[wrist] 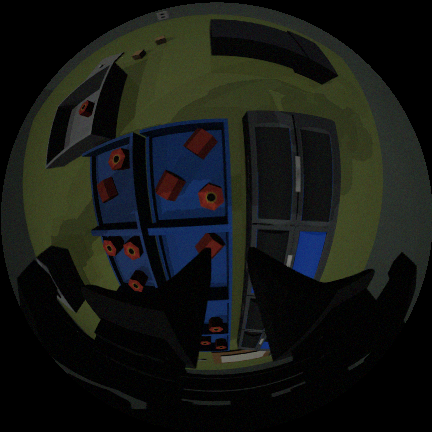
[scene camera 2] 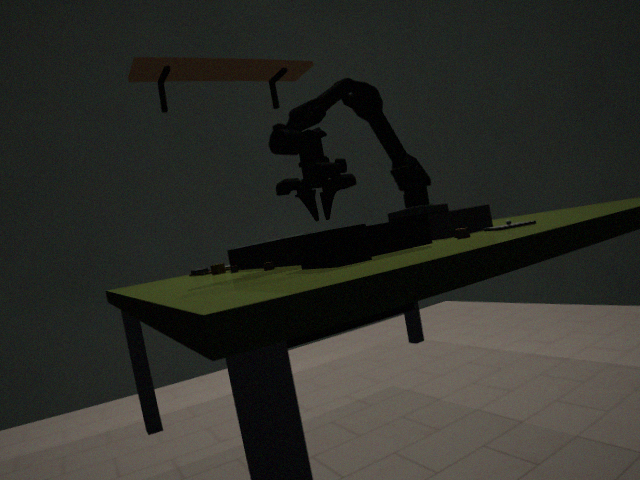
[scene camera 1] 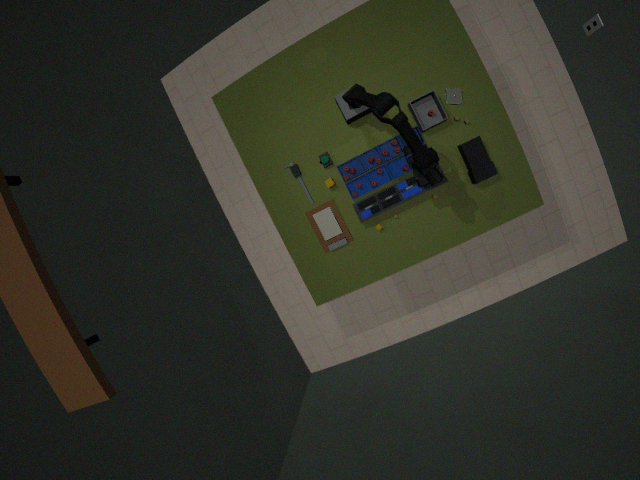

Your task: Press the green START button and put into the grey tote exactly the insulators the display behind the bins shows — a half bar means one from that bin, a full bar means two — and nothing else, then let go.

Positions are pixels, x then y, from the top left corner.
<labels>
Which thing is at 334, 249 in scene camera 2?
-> A dark box.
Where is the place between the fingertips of my gripper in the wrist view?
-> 229, 253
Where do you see a grey tote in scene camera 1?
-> At 419, 107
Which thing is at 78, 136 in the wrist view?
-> A grey tote.
</labels>
